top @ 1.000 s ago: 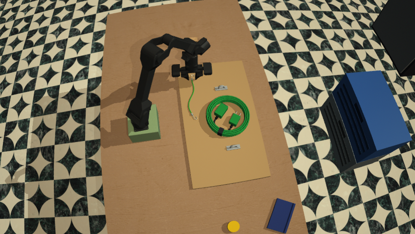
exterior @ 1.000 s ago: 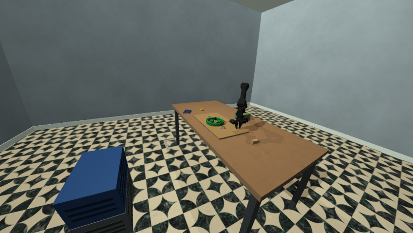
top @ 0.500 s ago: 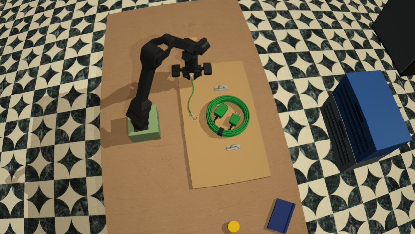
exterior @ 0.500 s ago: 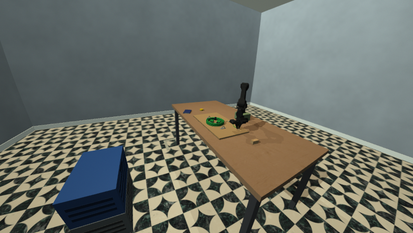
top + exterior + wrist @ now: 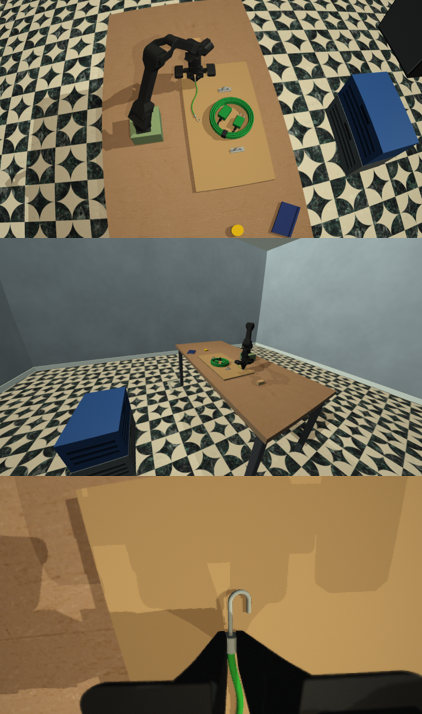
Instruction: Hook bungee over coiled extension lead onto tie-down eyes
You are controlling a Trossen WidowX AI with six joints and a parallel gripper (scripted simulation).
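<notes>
Now: hand 23 cm to the left of the board, 9 cm short of it and 4 cm above it. Also, from my hand: small wooden block (25 cm to the left, 5 cm ahead, 3 cm below); yellow disc (73 cm to the right, 4 cm below, 2 cm ahead).
</notes>
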